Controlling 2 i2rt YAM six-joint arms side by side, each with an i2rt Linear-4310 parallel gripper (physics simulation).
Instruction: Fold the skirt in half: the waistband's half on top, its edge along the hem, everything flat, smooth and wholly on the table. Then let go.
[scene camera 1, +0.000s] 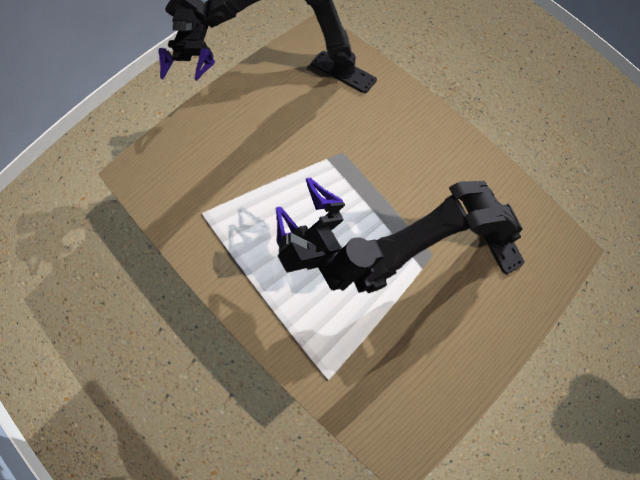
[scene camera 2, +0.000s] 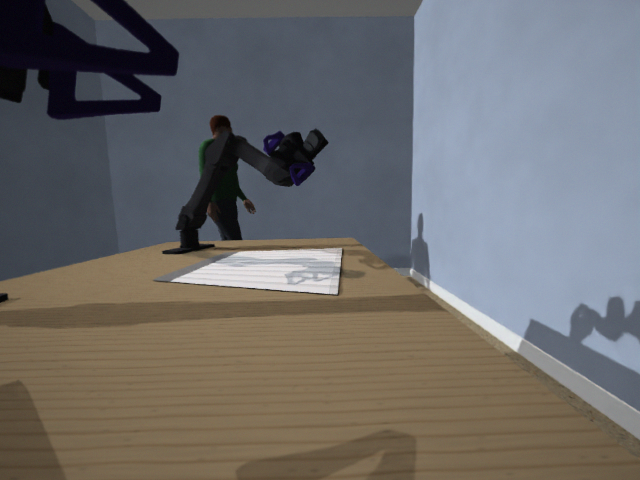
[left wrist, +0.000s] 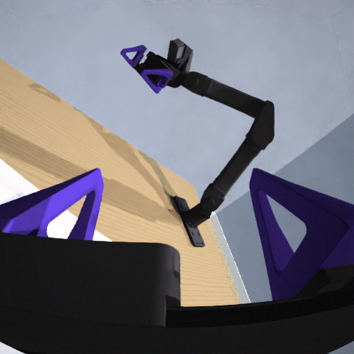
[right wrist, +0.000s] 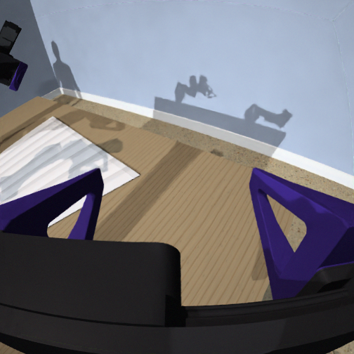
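The white pleated skirt (scene camera 1: 320, 310) (scene camera 2: 310, 263) (left wrist: 7, 182) (right wrist: 50, 135) lies spread out flat on the table, unfolded. Its grey waistband (scene camera 1: 356, 180) (scene camera 2: 180, 273) runs along the upper-right edge in scene camera 1; the wider hem edge is at lower left. My left gripper (scene camera 1: 293, 193) (scene camera 2: 283, 161) (left wrist: 176, 176) is open and empty, high above the skirt; its arm hides part of the skirt in scene camera 1. My right gripper (scene camera 1: 179, 79) (scene camera 2: 168, 82) (left wrist: 130, 61) (right wrist: 176, 176) is open and empty, raised away from the skirt, at upper left in scene camera 1.
The wooden table (scene camera 1: 439, 361) (scene camera 2: 258, 387) extends around the skirt on all sides. The two arm bases stand on it, beyond the waistband side. Arm shadows cross the table and skirt. A person (scene camera 2: 224, 180) in green stands behind the table's far end.
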